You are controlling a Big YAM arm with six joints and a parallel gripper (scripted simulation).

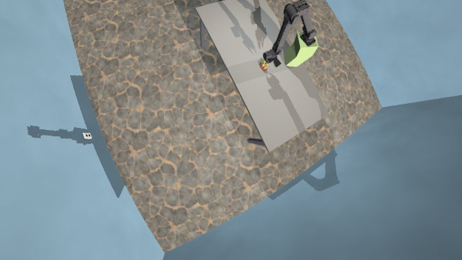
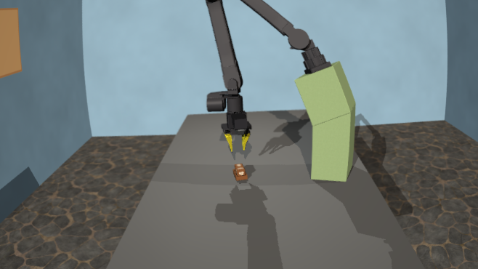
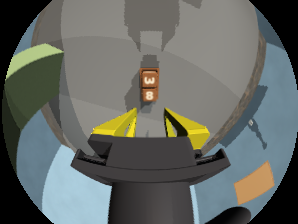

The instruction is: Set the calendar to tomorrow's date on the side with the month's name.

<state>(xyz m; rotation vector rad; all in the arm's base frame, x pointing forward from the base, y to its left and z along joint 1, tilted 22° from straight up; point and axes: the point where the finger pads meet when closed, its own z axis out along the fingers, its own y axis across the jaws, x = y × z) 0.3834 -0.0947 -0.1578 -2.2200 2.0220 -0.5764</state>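
My hand is 8 cm above the brown number cube. Also, from my hand: calendar tray (10 cm below, 1 cm to the left).
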